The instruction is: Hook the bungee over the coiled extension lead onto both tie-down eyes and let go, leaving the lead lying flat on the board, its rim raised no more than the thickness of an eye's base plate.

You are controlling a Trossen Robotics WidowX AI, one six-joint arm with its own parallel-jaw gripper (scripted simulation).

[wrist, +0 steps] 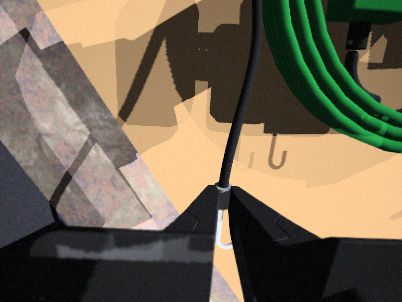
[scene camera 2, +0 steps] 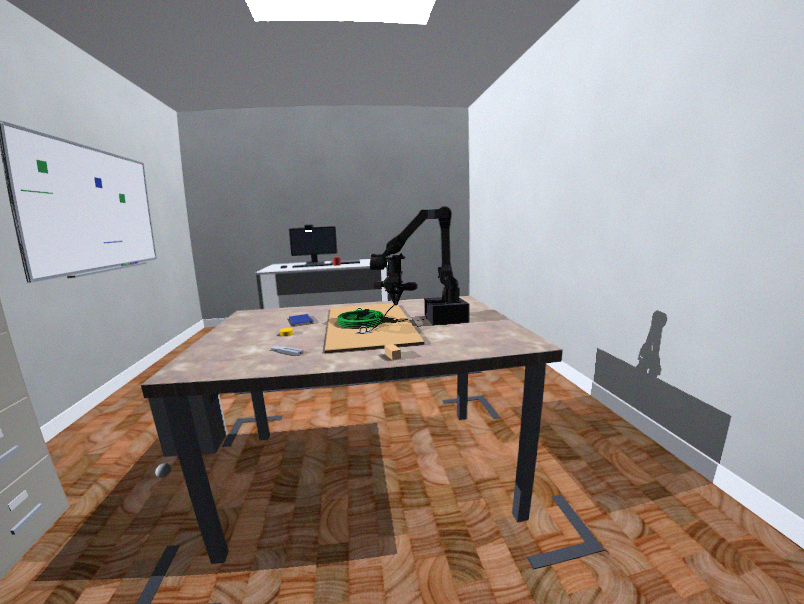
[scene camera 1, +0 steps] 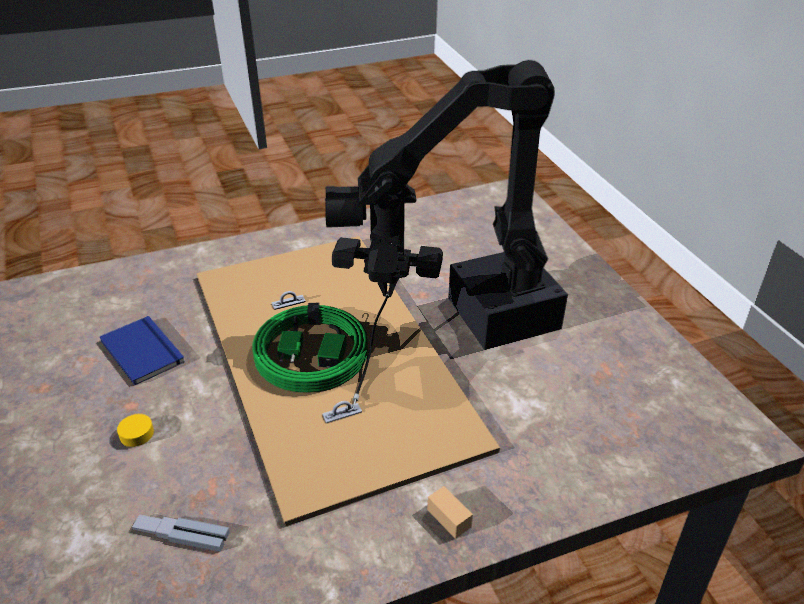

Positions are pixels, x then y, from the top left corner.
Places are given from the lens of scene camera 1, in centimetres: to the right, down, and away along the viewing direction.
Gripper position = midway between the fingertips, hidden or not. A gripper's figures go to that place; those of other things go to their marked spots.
my gripper (scene camera 1: 387, 295): -2, -1, 138
extension lead coil (scene camera 1: 333, 346): -12, 8, 131
